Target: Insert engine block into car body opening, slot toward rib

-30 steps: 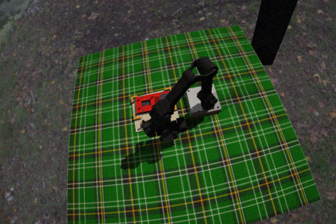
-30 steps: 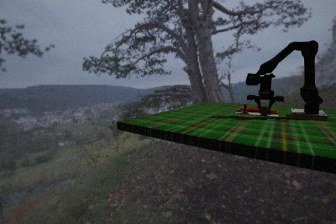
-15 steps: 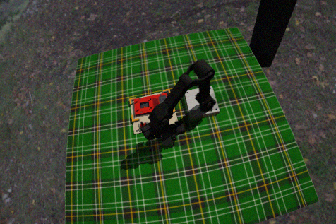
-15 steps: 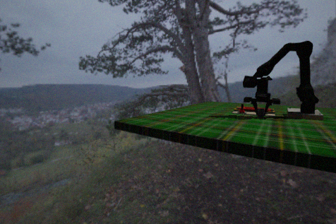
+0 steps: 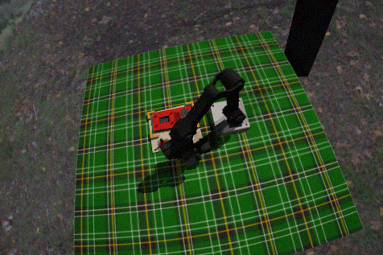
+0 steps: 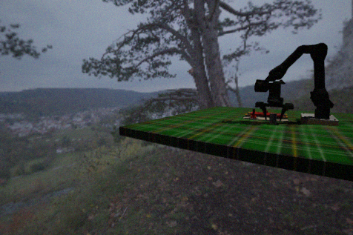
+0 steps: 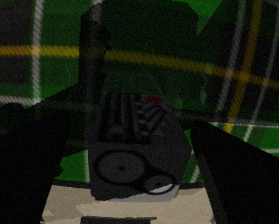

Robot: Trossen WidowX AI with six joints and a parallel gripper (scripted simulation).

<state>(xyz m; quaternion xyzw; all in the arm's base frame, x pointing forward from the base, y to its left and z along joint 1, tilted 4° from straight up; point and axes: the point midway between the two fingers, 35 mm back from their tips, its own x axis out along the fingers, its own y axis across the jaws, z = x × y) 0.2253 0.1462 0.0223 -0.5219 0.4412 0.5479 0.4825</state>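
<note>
Right now my gripper tip is 20 mm below the engine block.
</note>
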